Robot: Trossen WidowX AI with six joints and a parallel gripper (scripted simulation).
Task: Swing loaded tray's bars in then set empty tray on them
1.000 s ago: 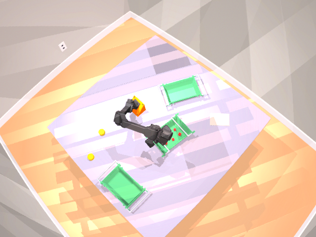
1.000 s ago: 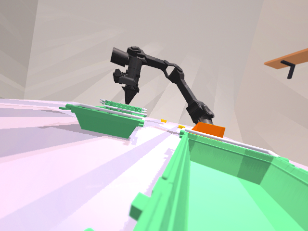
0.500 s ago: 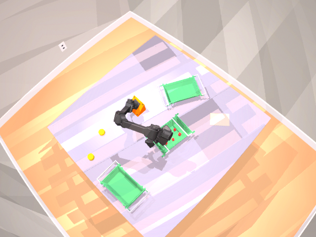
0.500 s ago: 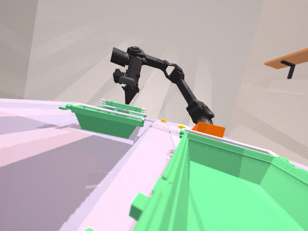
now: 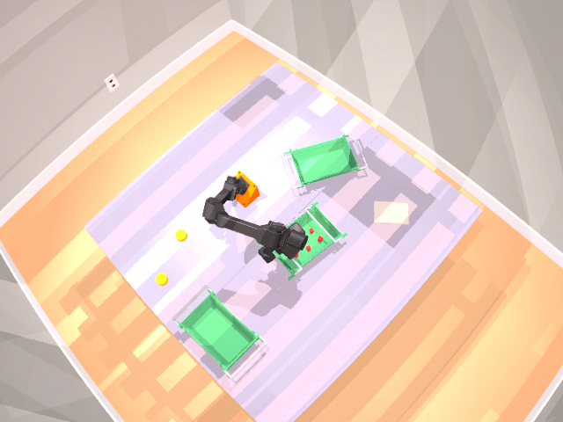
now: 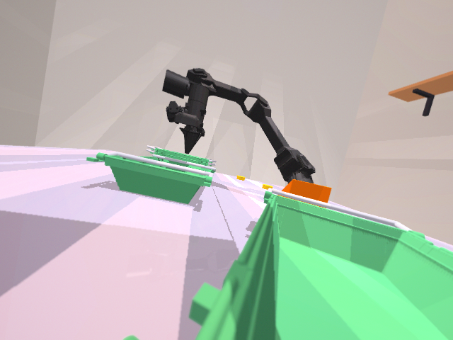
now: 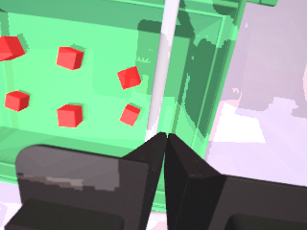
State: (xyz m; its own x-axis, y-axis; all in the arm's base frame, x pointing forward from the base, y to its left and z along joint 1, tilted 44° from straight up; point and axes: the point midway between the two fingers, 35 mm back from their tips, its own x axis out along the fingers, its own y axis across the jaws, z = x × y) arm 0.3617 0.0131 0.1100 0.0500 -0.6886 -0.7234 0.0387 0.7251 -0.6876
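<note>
Right now the tray is 22 cm behind my gripper tip, 41 cm to the left of it and 4 cm below it. The rest, counted from my gripper tip: pale patch: 15 cm ahead, 47 cm to the left, 9 cm below.
</note>
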